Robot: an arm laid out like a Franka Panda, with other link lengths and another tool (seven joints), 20 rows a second.
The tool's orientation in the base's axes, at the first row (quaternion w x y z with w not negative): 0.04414, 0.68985, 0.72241, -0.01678
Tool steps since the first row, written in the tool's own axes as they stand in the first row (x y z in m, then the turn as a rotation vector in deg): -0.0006, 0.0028, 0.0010, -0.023, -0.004, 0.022; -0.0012, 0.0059, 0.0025, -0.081, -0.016, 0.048; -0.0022, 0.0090, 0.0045, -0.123, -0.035, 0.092; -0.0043, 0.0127, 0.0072, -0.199, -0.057, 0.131; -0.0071, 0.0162, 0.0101, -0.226, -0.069, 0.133; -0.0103, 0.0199, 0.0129, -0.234, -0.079, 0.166; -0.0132, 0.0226, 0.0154, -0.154, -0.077, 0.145; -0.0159, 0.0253, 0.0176, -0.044, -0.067, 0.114; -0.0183, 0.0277, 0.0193, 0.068, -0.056, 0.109; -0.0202, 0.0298, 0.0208, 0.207, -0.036, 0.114; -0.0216, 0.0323, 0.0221, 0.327, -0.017, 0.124
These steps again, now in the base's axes. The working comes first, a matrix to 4 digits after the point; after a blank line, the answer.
The tool's axes in the first row as the columns of a matrix, in the base's axes (used below as rounded here):
-0.0443, 0.9982, 0.0406
0.9952, 0.0476, -0.0851
-0.0869, 0.0367, -0.9955

0.0029, -0.0005, -0.0008, -0.002, -0.025, -0.020; 0.0060, -0.0011, -0.0022, -0.010, -0.085, -0.041; 0.0093, -0.0021, -0.0040, -0.026, -0.132, -0.082; 0.0132, -0.0043, -0.0063, -0.043, -0.212, -0.115; 0.0169, -0.0072, -0.0088, -0.053, -0.240, -0.115; 0.0208, -0.0104, -0.0112, -0.062, -0.251, -0.148; 0.0238, -0.0134, -0.0134, -0.064, -0.169, -0.134; 0.0267, -0.0161, -0.0152, -0.060, -0.057, -0.112; 0.0292, -0.0185, -0.0166, -0.054, 0.056, -0.116; 0.0315, -0.0205, -0.0179, -0.040, 0.195, -0.133; 0.0341, -0.0218, -0.0189, -0.026, 0.314, -0.152
